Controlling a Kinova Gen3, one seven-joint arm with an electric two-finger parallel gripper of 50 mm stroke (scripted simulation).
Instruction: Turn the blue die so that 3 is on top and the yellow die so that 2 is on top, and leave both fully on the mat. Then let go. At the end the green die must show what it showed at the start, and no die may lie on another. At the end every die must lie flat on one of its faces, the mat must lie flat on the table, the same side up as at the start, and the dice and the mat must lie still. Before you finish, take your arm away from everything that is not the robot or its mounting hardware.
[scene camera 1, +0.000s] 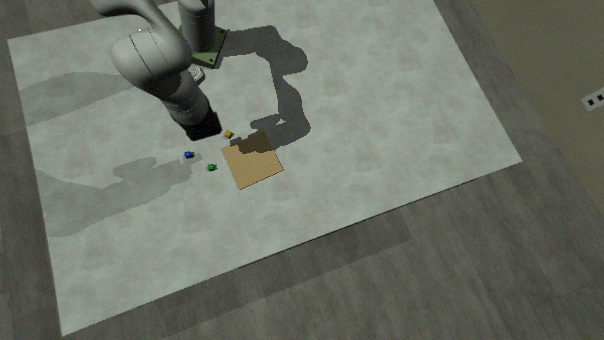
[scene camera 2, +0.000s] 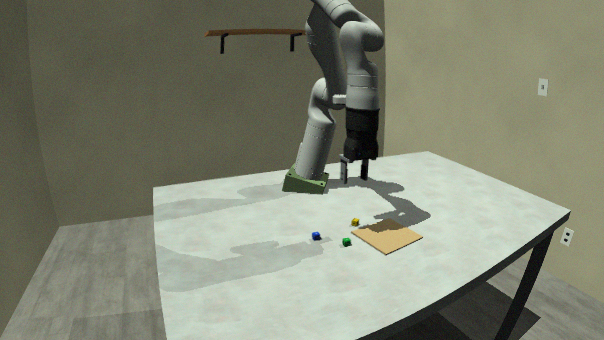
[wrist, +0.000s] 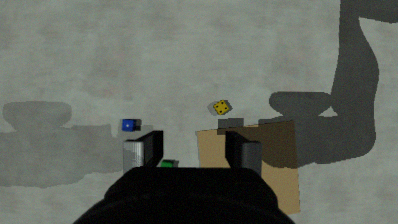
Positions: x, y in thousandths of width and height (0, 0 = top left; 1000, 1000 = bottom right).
Labels:
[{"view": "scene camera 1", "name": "tan mat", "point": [418, 469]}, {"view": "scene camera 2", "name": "my gripper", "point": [585, 531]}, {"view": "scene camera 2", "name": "tan mat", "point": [642, 696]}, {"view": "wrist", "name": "my gripper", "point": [489, 645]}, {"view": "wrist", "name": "tan mat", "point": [702, 699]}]

